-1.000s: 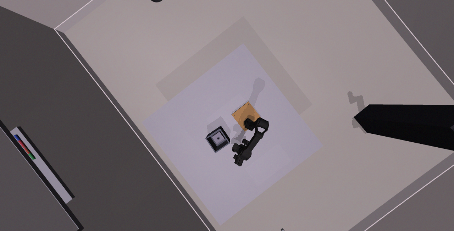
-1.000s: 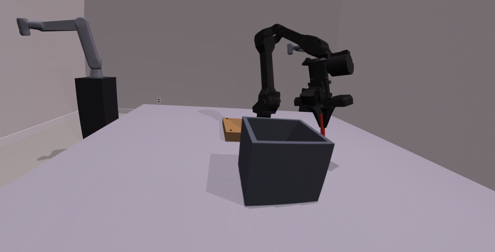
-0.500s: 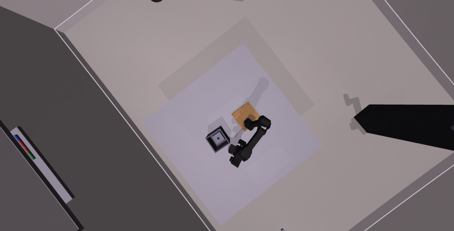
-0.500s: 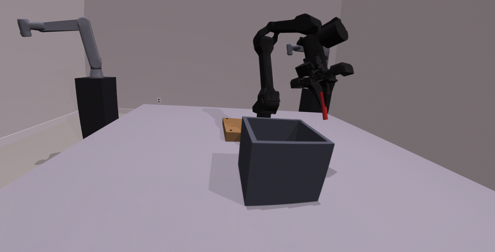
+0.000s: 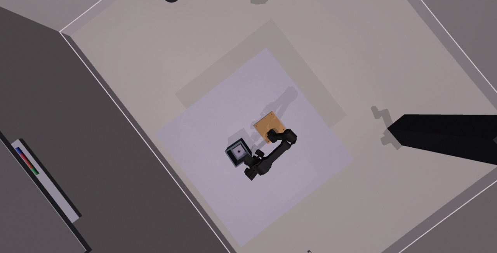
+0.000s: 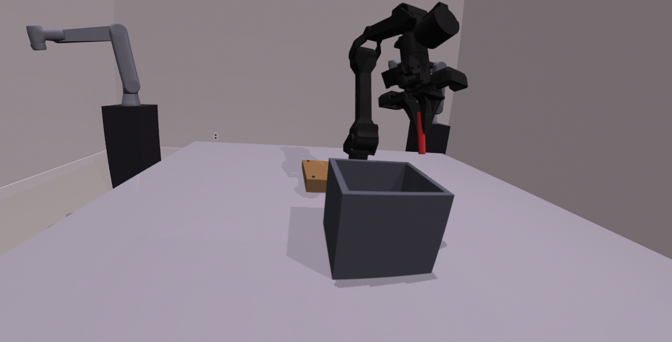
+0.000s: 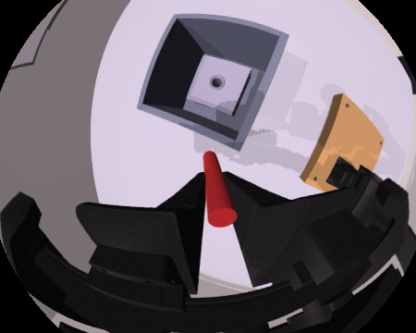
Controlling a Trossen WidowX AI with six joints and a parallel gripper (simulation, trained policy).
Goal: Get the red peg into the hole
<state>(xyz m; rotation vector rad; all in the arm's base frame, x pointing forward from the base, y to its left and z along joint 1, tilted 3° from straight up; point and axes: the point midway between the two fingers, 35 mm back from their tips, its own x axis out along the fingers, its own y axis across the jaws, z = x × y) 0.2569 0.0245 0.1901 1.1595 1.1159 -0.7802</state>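
Right now the pale plate is 150 mm below my gripper tip, 100 mm to the right of it and 60 mm ahead of it. Also, from my gripper tip: red peg right at my gripper tip.
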